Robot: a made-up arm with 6 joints. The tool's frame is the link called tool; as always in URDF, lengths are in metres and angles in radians.
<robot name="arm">
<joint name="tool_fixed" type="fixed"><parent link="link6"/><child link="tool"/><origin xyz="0 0 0" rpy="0 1.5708 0"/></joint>
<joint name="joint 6" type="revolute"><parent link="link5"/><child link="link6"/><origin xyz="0 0 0.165" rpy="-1.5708 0 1.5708"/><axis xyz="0 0 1"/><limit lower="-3.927" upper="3.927" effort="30" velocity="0.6"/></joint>
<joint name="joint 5" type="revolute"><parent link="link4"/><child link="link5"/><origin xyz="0 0 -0.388" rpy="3.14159 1.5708 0"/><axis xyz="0 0 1"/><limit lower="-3.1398" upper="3.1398" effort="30" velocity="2"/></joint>
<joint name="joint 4" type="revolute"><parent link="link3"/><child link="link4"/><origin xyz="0 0 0" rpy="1.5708 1.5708 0"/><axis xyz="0 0 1"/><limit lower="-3.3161" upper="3.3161" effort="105" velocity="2.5"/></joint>
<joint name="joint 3" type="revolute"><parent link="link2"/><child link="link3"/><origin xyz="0 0.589 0" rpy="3.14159 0 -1.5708"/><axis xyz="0 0 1"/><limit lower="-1.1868" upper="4.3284" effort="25" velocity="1.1"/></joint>
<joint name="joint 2" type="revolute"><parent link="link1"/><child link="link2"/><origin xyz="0 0 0" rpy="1.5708 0 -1.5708"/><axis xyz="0 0 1"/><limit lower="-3.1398" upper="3.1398" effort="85" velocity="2.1"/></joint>
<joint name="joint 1" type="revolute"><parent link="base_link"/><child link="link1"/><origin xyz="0 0 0.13" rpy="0 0 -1.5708"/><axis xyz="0 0 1"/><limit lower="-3.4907" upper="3.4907" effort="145" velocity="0.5"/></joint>
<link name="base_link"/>
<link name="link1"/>
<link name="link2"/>
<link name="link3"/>
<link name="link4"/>
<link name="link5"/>
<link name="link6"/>
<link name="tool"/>
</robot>
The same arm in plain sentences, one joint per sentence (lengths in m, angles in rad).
The arm has six revolute joints in a row. What follows holds with every joint at zero, and every direction is one of the base frame's.
Joint 1 sits 0.13 m along +z from the base frame's origin and rotates about +z, from -3.4907 to 3.4907 rad.
Joint 2 sits at the same point as joint 1 and rotates about +y, from -3.1398 to 3.1398 rad.
Joint 3 sits 0.589 m along +z from joint 2 and rotates about -y, from -1.1868 to 4.3284 rad.
Joint 4 sits at the same point as joint 3 and rotates about -x, from -3.3161 to 3.3161 rad.
Joint 5 sits 0.388 m along +x from joint 4 and rotates about -y, from -3.1398 to 3.1398 rad.
Joint 6 sits 0.165 m along -y from joint 5 and rotates about -x, from -3.927 to 3.927 rad.
The tool frame, which is the frame that the pose is given for, sits at the same point as joint 6; its axes are the base frame's turned by roll 0, pitch 0 and yaw 0 rad (as in URDF: about the fixed x, then y, then z).

